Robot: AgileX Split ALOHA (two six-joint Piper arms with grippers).
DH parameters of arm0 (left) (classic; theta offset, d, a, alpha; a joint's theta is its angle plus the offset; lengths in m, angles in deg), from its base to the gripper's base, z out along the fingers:
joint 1: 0 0.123 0 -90
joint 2: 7.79 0 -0.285 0
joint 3: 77.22 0 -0.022 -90
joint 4: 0 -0.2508 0 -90
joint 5: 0 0 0.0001 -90
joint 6: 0 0.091 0 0
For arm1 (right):
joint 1: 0 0.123 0 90
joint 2: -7.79 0 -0.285 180
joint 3: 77.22 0 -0.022 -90
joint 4: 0 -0.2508 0 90
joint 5: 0 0 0.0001 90
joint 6: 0 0.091 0 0
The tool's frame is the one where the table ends.
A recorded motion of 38 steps. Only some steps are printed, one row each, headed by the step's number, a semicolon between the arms.
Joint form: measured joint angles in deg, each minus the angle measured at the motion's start. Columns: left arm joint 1, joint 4, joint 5, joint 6, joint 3, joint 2; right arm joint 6, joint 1, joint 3, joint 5, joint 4, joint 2.
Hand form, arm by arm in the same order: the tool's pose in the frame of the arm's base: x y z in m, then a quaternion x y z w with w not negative. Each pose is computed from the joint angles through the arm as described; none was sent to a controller.
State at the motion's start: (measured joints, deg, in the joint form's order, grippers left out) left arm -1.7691 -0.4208 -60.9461 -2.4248 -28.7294 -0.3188; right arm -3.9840 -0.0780 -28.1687 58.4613 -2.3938 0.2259
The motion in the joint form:
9: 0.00 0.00 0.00 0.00 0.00 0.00; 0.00 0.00 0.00 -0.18 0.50 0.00
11: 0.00 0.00 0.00 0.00 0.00 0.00; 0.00 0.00 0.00 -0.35 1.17 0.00
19: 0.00 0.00 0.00 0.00 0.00 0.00; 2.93 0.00 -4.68 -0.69 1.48 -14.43
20: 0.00 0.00 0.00 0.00 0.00 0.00; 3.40 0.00 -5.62 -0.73 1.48 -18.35
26: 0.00 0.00 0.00 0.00 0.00 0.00; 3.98 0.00 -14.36 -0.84 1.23 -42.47
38: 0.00 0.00 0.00 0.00 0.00 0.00; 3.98 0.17 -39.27 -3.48 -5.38 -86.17
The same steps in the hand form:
9: -0.0059 0.0008 0.2774 -0.00504 0.85220 -0.01548 0.52296; -0.0027 0.0026 0.2785 -0.02896 0.84229 -0.00255 0.53823
11: -0.0059 0.0008 0.2774 -0.00504 0.85220 -0.01548 0.52296; -0.0026 0.0017 0.2787 -0.02884 0.84157 -0.00844 0.53932
19: -0.0059 0.0008 0.2774 -0.00504 0.85220 -0.01548 0.52296; 0.0319 0.0012 0.2993 -0.00693 0.88345 0.00332 0.46846
20: -0.0059 0.0008 0.2774 -0.00504 0.85220 -0.01548 0.52296; 0.0431 0.0012 0.3017 -0.00315 0.89520 0.00536 0.44562
26: -0.0059 0.0008 0.2774 -0.00504 0.85220 -0.01548 0.52296; 0.1202 0.0014 0.3143 0.00299 0.94645 0.00964 0.32270
38: -0.0059 0.0008 0.2774 -0.00504 0.85220 -0.01548 0.52296; 0.3010 0.0106 0.2861 0.02704 0.98021 0.06194 0.18608

